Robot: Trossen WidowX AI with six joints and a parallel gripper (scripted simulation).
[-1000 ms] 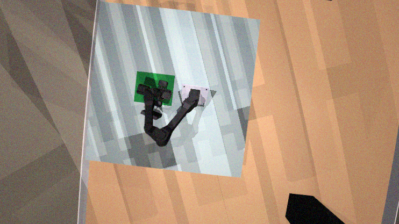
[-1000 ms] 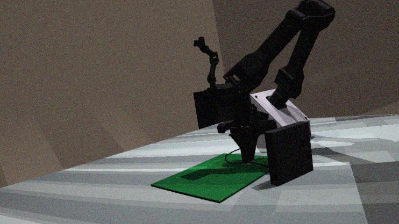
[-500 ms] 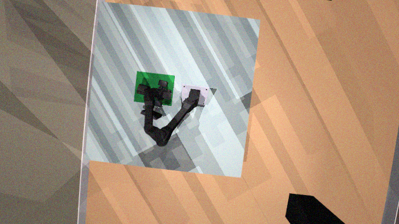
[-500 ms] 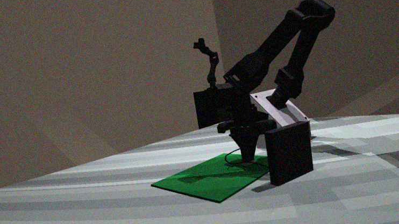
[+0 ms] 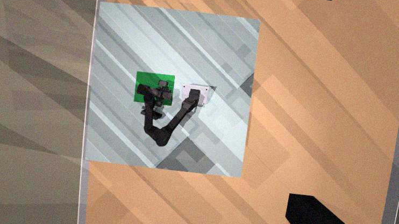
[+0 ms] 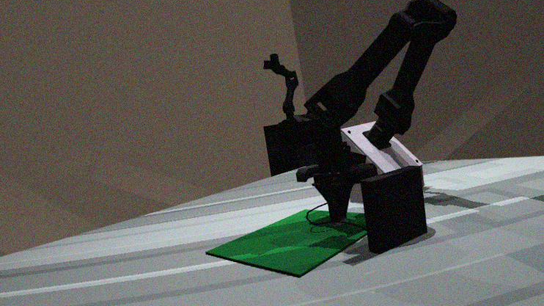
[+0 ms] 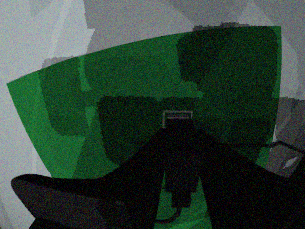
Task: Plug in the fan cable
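Now: gripper tip 10 mm below the fan plug and 10 mm short of it. The rest, counted from my gripper tip: black fan 150 mm to the left, 60 mm ahead, 40 mm above; green board 90 mm ahead, 40 mm below, 30 mm to the right; pale four-pin header 20 mm below, 10 mm ahead.
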